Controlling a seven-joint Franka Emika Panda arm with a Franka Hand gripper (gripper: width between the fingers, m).
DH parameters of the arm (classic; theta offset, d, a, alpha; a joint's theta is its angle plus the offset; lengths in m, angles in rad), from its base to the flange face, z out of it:
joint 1: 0 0.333 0 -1.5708
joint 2: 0 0 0 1.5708
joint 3: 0 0.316 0.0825 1.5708
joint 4: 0 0 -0.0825 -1.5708
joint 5: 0 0.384 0 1.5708
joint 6: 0 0 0.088 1.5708
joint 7: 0 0.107 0 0
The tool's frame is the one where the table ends.
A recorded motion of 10 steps. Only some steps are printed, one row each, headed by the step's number.
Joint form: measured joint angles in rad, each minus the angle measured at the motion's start. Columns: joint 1, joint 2, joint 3, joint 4, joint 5, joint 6, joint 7.
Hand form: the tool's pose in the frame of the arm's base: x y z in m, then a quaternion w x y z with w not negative. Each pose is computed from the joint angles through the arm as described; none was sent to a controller.
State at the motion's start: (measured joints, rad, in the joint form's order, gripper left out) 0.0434 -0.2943 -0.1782 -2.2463 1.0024 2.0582 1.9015
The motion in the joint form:
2: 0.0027 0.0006 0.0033 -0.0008 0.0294 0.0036 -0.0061
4: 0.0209 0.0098 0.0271 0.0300 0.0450 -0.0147 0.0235
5: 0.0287 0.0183 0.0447 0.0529 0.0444 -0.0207 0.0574
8: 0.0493 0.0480 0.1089 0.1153 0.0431 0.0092 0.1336
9: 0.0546 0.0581 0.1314 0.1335 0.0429 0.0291 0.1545
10: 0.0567 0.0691 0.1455 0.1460 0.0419 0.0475 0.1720
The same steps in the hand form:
2: 0.4848 -0.0229 0.5195 0.32685 -0.27876 0.83749 0.33775
4: 0.4902 -0.0001 0.5307 0.32108 -0.28770 0.83046 0.35281
5: 0.4941 0.0132 0.5378 0.31406 -0.28868 0.83025 0.35876
8: 0.5066 0.0543 0.5554 0.30594 -0.29381 0.83098 0.35992
9: 0.5104 0.0673 0.5603 0.30649 -0.29442 0.83159 0.35755
10: 0.5142 0.0744 0.5617 0.30666 -0.29080 0.83386 0.35506

